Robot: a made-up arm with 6 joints.
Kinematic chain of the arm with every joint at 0, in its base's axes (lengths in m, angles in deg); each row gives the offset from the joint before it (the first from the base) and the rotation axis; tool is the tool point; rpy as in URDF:
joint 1: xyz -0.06 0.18 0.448 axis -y
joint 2: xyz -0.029 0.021 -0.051 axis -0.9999 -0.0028 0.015
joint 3: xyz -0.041 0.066 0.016 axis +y
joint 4: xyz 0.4 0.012 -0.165 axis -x
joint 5: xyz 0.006 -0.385 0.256 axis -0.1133 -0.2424 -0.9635
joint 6: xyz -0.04 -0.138 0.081 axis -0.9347 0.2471 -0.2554
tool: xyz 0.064 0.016 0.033 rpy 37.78 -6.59 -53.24
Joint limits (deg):
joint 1: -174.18..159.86
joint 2: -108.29..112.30
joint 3: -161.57..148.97
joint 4: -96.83..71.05
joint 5: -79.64..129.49
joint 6: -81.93..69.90
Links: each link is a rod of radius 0.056 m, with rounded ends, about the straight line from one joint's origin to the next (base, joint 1, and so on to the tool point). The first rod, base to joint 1, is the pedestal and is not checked.
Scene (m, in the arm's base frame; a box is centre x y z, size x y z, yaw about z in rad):
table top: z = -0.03
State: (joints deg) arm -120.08 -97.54 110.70 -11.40 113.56 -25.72
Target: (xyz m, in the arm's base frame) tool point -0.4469 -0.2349 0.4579
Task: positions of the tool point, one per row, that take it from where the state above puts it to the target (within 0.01 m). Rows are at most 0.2 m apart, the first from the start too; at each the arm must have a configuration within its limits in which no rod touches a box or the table.
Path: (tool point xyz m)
1: -0.4092 0.4222 0.6583
2: -0.5006 0.3028 0.6372
3: -0.5533 0.1659 0.5948
4: -0.5611 0.0231 0.5422
5: -0.5238 -0.1139 0.4927
6: -0.4469 -0.2349 0.4579

